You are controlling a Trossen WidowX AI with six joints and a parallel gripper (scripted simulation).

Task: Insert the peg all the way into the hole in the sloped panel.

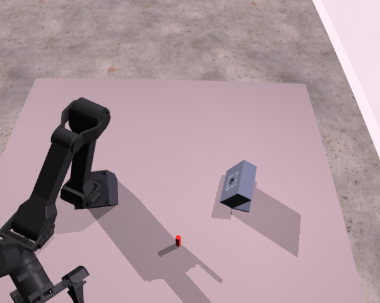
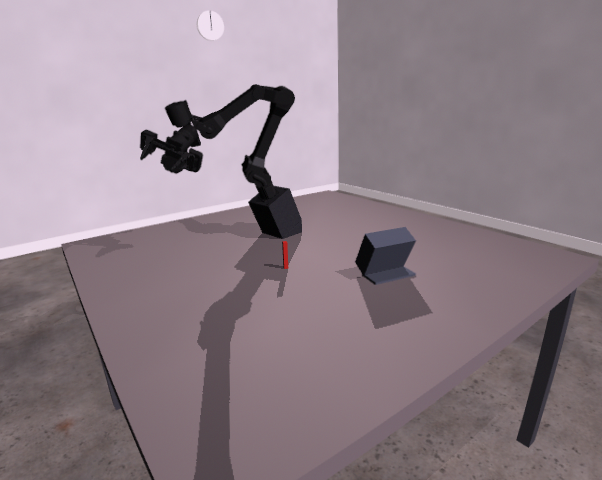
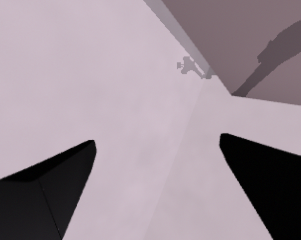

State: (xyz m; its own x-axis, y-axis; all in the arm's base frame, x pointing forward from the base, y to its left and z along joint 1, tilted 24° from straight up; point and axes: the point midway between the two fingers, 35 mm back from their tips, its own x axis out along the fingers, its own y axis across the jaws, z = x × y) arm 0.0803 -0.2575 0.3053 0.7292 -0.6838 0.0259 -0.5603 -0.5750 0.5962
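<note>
The red peg is 28 cm to the left of my hand, 28 cm below it and 18 cm ahead of it. The rest, counted from my hand: thin flat foot plate (50 cm to the left, 37 cm ahead, 32 cm below).
</note>
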